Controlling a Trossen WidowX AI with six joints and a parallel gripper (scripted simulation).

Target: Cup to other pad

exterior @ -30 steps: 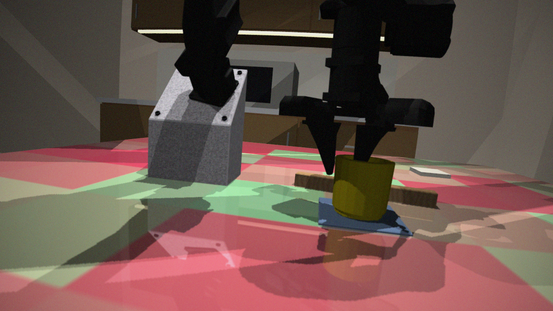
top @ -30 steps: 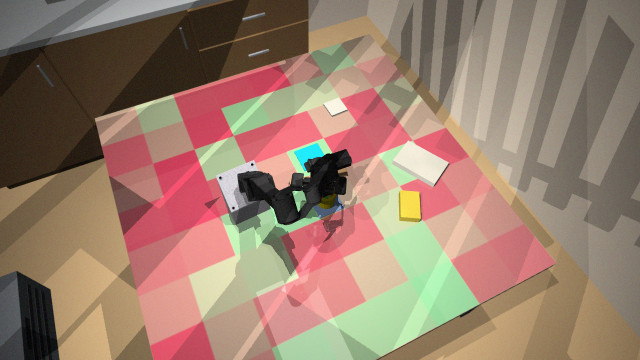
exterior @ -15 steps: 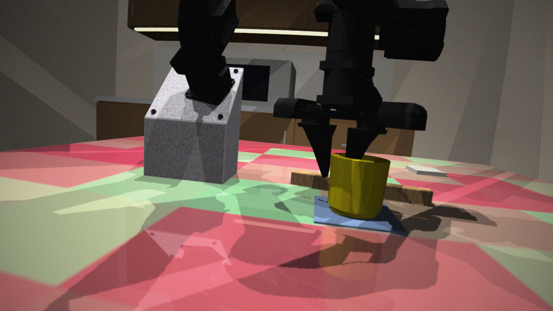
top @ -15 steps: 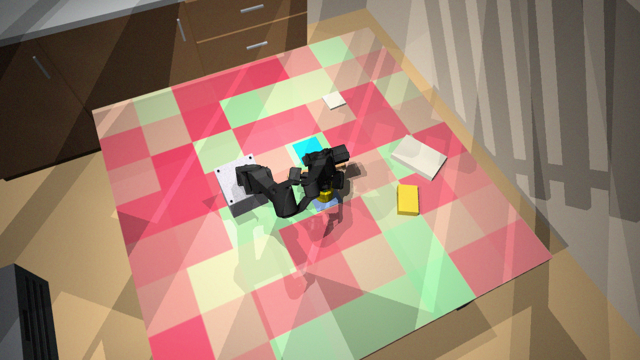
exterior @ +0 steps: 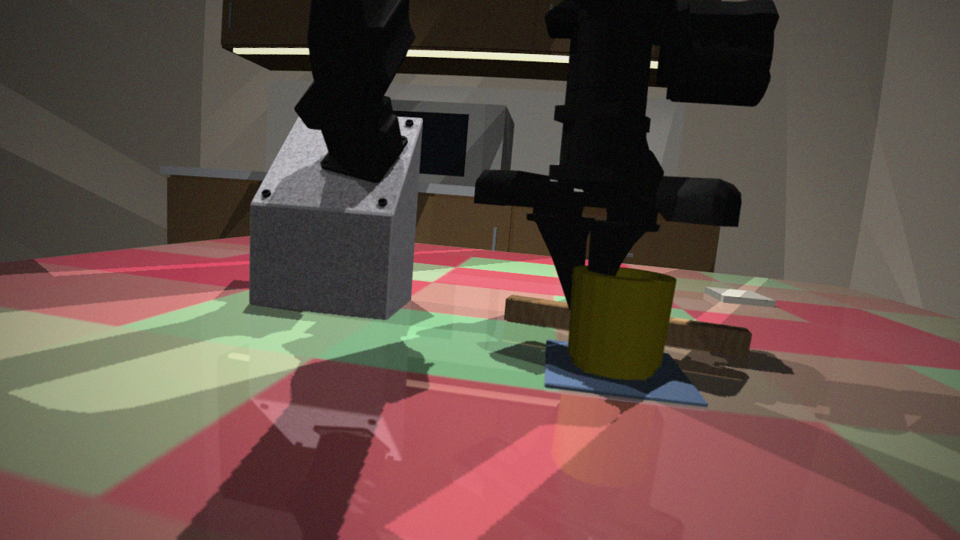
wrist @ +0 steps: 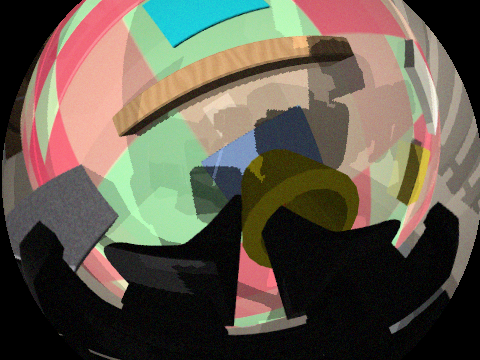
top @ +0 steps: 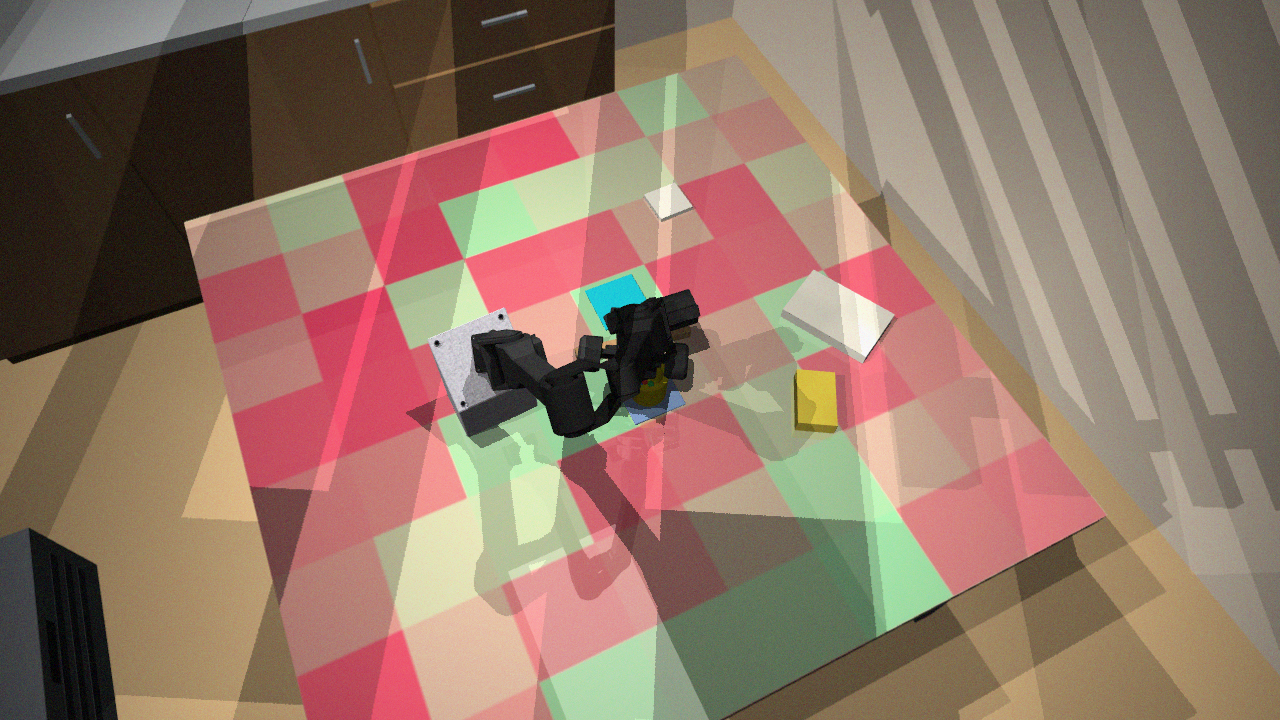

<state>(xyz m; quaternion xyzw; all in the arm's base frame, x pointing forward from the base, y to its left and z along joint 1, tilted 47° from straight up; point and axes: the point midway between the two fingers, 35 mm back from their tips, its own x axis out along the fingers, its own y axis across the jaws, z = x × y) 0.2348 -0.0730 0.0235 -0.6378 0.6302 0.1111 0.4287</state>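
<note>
Right now my gripper tip is 30 mm short of the blue pad, 10 mm to the left of it and 50 mm above it. Also, from my gripper tip: cup (20 mm ahead, 10 mm to the right); orange marble (20 mm ahead, 30 mm to the right, 20 mm below); wooden bar (30 mm ahead, 90 mm to the left, 40 mm below).
</note>
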